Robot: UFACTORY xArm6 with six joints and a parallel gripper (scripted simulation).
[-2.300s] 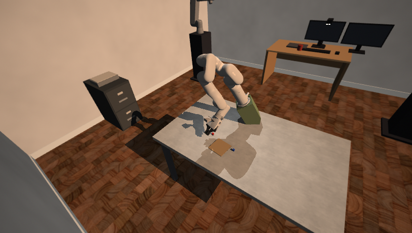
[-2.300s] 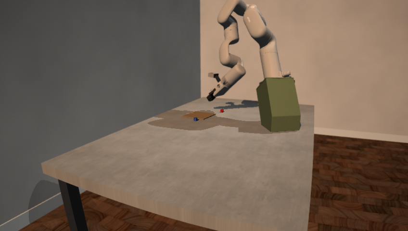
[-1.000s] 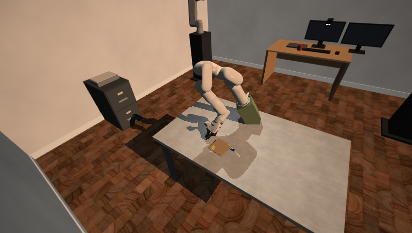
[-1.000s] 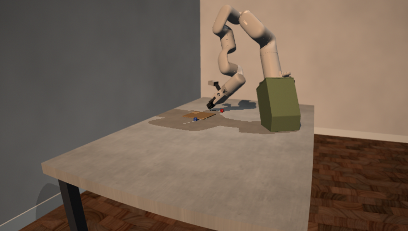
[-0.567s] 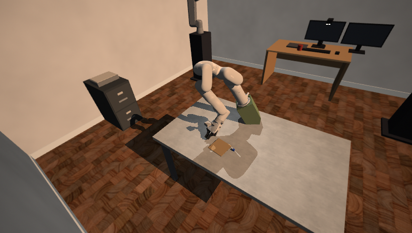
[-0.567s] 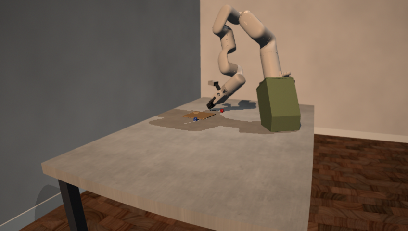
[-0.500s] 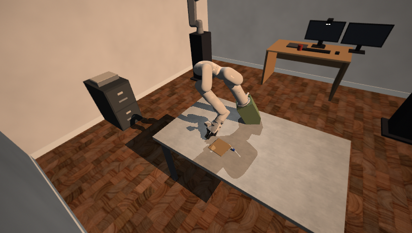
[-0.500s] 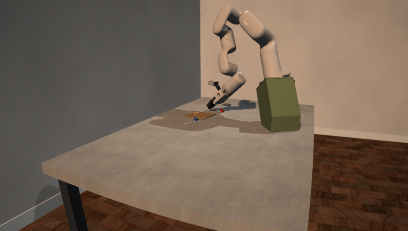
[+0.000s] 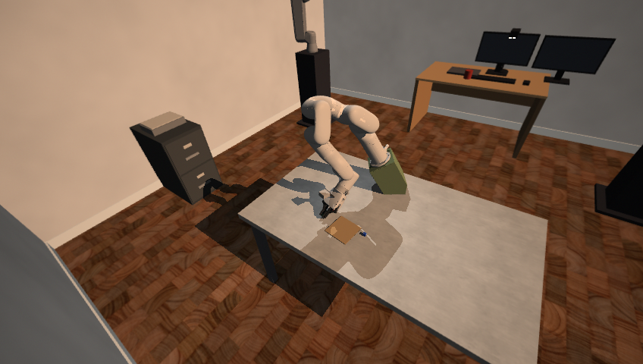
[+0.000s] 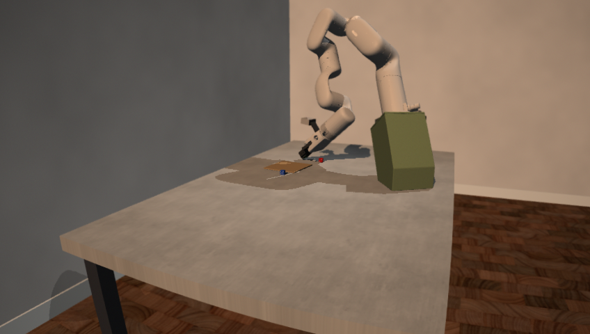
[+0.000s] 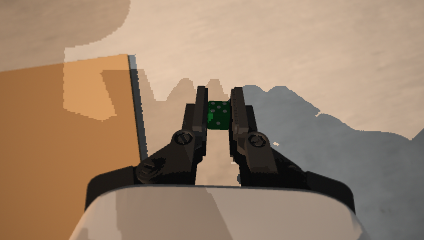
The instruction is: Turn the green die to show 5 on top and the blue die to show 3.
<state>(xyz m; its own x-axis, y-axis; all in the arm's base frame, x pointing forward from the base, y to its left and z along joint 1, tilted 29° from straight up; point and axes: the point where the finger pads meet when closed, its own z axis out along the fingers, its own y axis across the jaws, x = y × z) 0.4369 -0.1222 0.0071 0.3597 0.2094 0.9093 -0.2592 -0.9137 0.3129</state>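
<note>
Now: hand 7 cm past the red die and 2 cm above it. Round my hand: blue die (2 cm behind, 25 cm to the left, 2 cm below); then tan mat (1 cm ahead, 13 cm to the left, 3 cm below); then green die (1 cm ahead, 1 cm below).
</note>
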